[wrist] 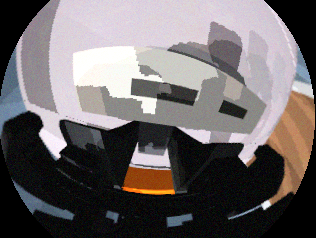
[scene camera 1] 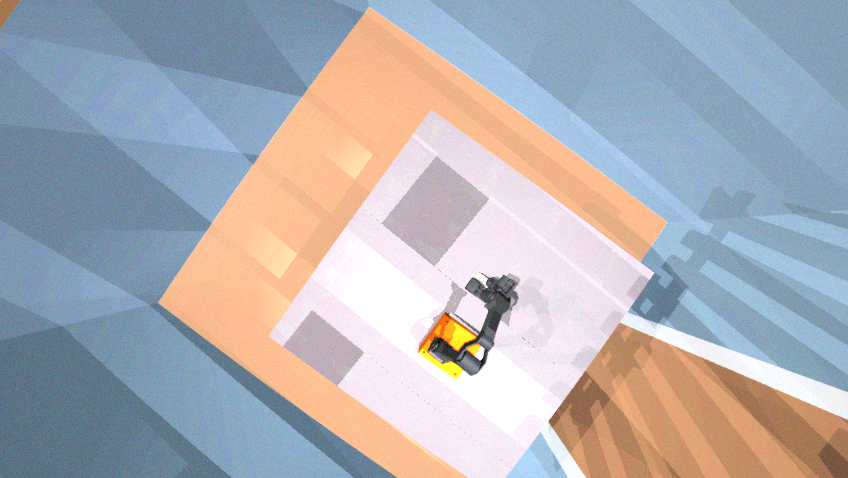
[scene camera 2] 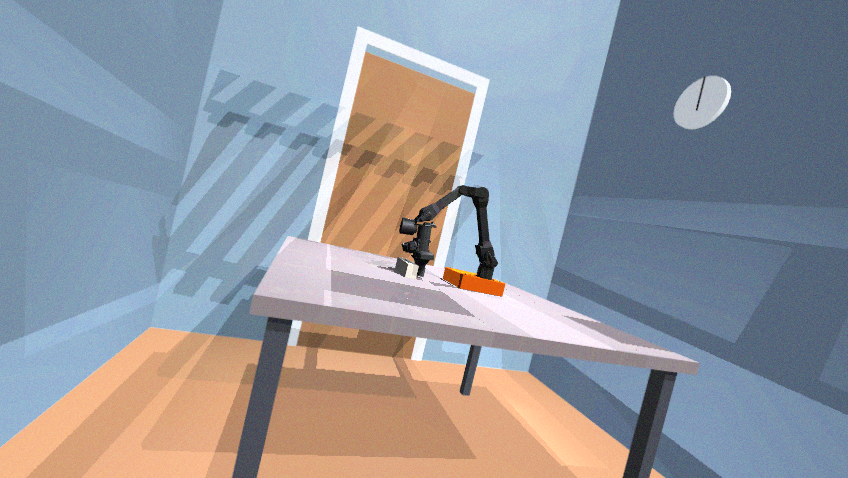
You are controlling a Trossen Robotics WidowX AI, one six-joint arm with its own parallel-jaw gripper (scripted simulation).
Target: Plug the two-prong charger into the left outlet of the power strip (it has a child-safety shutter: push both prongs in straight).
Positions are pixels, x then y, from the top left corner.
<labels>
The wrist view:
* gripper: 154, 123
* two-prong charger: 153, 139
</labels>
